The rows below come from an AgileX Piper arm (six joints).
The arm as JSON. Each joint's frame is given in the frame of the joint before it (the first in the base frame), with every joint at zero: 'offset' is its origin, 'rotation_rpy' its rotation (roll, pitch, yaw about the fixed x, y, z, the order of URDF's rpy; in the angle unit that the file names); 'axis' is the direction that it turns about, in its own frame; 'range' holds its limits. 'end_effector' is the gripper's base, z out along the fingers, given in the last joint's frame.
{
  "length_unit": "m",
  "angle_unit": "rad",
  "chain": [
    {
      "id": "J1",
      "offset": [
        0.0,
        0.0,
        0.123
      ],
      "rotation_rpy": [
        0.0,
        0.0,
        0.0
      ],
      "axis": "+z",
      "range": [
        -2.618,
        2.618
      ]
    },
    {
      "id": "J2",
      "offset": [
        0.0,
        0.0,
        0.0
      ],
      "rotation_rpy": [
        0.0,
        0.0,
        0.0
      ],
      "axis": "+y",
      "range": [
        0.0,
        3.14
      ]
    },
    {
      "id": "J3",
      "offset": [
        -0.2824,
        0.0,
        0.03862
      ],
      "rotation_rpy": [
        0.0,
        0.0,
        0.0
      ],
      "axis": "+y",
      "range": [
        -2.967,
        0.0
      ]
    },
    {
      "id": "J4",
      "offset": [
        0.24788,
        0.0,
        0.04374
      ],
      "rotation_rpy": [
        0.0,
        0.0,
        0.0
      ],
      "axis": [
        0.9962,
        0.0,
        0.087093
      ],
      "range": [
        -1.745,
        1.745
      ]
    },
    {
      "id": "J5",
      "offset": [
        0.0,
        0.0,
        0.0
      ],
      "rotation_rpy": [
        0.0,
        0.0,
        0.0
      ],
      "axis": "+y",
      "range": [
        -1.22,
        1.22
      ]
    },
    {
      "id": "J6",
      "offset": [
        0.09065,
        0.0,
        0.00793
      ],
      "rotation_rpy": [
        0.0,
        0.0,
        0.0
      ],
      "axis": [
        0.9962,
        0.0,
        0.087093
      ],
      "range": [
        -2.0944,
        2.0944
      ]
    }
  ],
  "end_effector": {
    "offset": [
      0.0,
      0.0,
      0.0
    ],
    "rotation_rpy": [
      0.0,
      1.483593,
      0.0
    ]
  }
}
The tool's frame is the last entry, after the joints.
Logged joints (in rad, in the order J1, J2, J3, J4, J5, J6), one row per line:
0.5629, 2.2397, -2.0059, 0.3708, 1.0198, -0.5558
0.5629, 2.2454, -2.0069, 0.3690, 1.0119, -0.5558
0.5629, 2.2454, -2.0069, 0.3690, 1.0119, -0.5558
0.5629, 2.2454, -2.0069, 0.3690, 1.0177, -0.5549
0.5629, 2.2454, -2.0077, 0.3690, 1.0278, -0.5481
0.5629, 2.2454, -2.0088, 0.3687, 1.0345, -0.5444
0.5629, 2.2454, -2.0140, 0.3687, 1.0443, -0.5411
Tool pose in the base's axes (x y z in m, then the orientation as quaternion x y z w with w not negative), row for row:
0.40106, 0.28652, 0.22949, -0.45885, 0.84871, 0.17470, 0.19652
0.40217, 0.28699, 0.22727, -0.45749, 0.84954, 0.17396, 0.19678
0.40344, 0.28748, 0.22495, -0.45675, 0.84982, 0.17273, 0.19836
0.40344, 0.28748, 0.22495, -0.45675, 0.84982, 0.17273, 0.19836
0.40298, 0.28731, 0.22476, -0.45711, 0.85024, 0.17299, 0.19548
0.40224, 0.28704, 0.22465, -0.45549, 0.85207, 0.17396, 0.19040
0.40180, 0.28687, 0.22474, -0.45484, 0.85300, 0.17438, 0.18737
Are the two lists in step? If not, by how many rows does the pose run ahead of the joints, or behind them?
The pose runs 1 row behind the joints: the pose in row i belongs to the joints in row i - 1.
